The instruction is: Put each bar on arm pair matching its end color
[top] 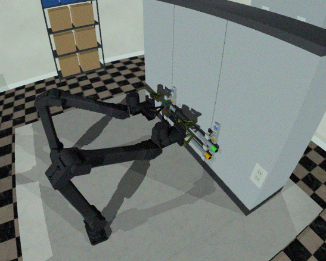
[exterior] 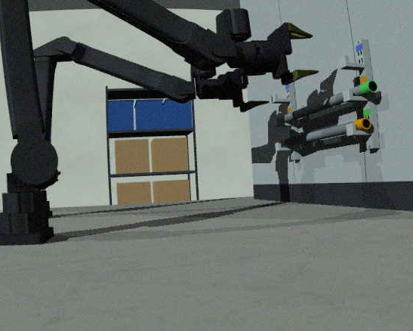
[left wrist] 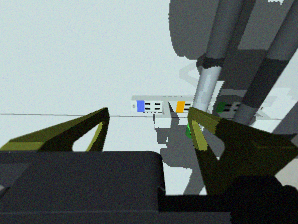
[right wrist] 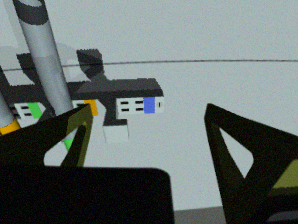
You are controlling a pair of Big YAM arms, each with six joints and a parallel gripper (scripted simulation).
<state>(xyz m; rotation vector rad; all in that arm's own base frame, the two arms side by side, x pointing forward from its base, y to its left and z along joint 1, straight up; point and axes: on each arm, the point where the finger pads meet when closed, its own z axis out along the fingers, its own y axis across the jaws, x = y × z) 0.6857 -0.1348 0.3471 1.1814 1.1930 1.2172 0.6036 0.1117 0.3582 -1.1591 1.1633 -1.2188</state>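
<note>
Right now my right hand is 100 mm short of the orange-ended bar, 150 mm to the right of it and 170 mm above it. Round my right hand: green-ended bar: 100 mm ahead, 140 mm to the left, 100 mm below; grey cabinet wall: 290 mm ahead, 150 mm to the left, 90 mm above; wall outlet: 60 mm ahead, 370 mm to the right, 60 mm below.
My left gripper is now 16 cm above the orange-ended bar, 15 cm to the left of it and 5 cm short of it. The rest, counted from my left hand: green-ended bar: 16 cm to the right, 9 cm below, 6 cm ahead; grey cabinet wall: 25 cm ahead, 15 cm to the right, 10 cm above; wall outlet: 67 cm to the right, 5 cm below, 2 cm ahead.
</note>
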